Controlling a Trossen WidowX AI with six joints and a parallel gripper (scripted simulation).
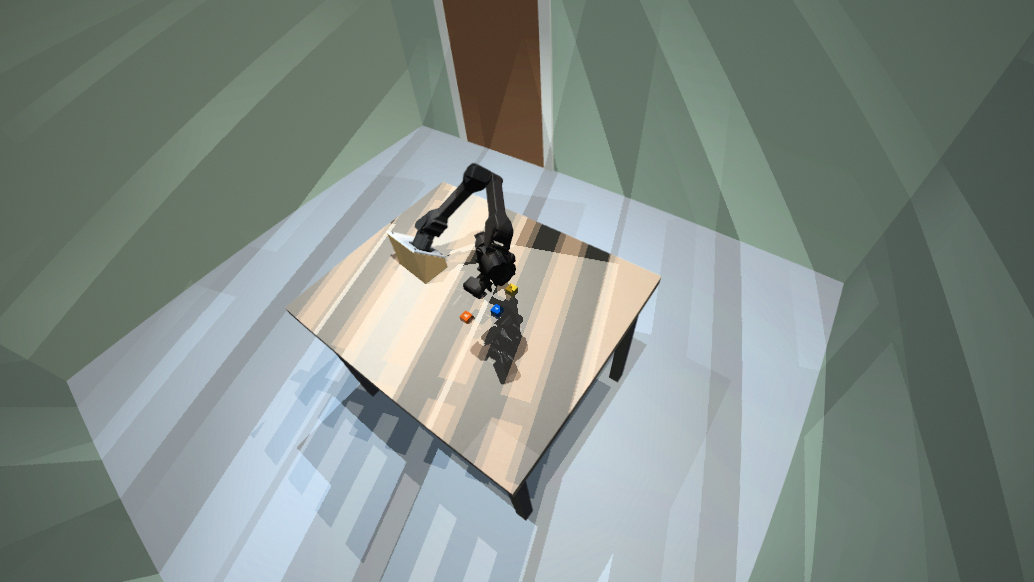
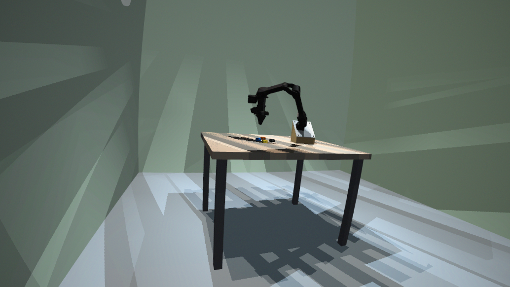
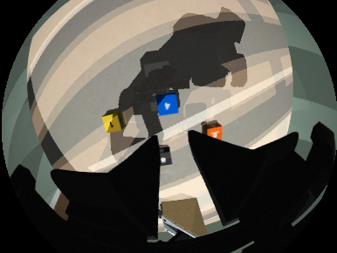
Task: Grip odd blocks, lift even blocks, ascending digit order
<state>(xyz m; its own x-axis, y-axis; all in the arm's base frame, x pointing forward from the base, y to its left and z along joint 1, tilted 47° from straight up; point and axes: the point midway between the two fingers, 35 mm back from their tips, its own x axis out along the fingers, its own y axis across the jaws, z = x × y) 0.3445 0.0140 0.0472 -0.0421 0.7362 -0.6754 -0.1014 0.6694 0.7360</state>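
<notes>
Now: the blue block 11 cm below my gripper tip. Also, from my gripper tip: black block: 11 cm below, 10 cm behind, 1 cm to the left; yellow block: 11 cm below, 10 cm to the left, 2 cm behind; orange block: 11 cm below, 9 cm to the right, 6 cm behind.
</notes>
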